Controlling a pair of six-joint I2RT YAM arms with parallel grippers.
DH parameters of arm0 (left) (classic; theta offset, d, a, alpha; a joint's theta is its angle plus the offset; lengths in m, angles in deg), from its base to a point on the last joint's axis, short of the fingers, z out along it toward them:
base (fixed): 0 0 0 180
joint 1: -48.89 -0.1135 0.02 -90
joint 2: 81.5 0 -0.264 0
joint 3: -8.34 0 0.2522 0
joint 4: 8.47 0 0.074 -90
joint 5: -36.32 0 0 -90
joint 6: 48.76 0.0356 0 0
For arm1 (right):
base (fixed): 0 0 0 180
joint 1: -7.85 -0.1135 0.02 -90
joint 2: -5.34 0 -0.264 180
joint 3: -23.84 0 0.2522 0
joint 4: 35.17 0 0.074 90
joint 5: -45.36 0 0 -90
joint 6: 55.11 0.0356 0 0
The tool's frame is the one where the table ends.
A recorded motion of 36 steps. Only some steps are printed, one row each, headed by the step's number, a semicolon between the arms.
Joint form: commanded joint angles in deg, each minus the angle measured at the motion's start. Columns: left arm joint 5, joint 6, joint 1, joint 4, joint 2, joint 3; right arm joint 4, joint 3, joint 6, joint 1, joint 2, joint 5.
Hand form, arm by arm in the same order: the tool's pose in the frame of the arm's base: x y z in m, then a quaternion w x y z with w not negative. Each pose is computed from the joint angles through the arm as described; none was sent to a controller.
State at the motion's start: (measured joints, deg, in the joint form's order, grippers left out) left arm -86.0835 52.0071 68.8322 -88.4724 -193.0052 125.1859; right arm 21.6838 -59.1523 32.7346 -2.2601 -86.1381 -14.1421
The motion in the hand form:
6: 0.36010 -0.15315 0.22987 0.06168 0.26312 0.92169 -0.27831; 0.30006 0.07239 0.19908 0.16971 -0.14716 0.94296 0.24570
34: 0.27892 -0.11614 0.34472 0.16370 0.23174 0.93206 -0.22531; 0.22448 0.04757 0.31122 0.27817 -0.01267 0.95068 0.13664
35: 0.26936 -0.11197 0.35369 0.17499 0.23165 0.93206 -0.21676; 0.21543 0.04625 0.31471 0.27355 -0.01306 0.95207 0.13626
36: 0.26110 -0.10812 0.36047 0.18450 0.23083 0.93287 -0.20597; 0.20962 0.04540 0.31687 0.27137 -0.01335 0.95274 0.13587
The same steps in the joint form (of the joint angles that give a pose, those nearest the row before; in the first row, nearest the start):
6: 0.87 -2.25 0.37 6.47 -0.87 -10.21; -7.80 9.64 0.44 -0.42 -0.50 -3.15
34: 8.96 -7.58 -0.02 -2.10 22.23 -12.53; 8.09 5.70 14.14 -0.37 24.11 -20.90
35: 10.12 -7.58 -0.02 -3.02 24.39 -12.63; 10.27 5.70 14.14 -0.46 25.75 -20.87
36: 11.52 -7.56 -0.02 -3.80 26.23 -12.81; 11.58 5.73 14.14 -0.52 26.82 -20.89

